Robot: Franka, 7 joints.
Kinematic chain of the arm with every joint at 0, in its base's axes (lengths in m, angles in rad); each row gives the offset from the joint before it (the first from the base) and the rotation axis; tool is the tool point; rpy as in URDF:
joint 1: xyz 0 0 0.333 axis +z
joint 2: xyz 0 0 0 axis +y
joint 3: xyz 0 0 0.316 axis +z
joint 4: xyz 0.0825 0 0 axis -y
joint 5: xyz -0.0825 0 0.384 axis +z
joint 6: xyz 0 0 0 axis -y
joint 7: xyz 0.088 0 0 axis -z
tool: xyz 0 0 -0.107 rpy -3.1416 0 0
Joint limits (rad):
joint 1: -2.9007..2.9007
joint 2: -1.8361..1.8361
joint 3: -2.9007..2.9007
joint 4: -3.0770..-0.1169
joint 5: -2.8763..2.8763
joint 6: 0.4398..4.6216
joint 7: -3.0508..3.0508
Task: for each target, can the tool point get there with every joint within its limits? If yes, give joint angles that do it. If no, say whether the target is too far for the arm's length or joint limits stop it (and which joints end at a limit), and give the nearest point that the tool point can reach.
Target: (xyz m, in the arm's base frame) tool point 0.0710 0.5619 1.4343
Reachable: no: too far | nearest point 0.0492 0.3893 1.0959 | short by 0.381 m
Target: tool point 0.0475 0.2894 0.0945
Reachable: yes | joints 0.1468 1.1675 1.1950 -2.6944 -1.7190 1.0887 -0.3212
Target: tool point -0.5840 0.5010 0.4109
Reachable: yes | joints -0.1759 -1.1631 1.9816 -0.7918 0.1895 1.6271 1.1559
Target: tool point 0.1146 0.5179 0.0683
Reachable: yes | joints 1.2996 0.7918 -0.0293 -1.8464 0.5491 1.7869 2.0273
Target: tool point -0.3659 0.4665 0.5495
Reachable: yes | joints 1.8407 0.0331 0.3307 -1.7999 -2.4370 2.9240 -2.3618
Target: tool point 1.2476 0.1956 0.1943
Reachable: no: too far | nearest point 0.8425 0.1321 0.2393 | short by 0.413 m
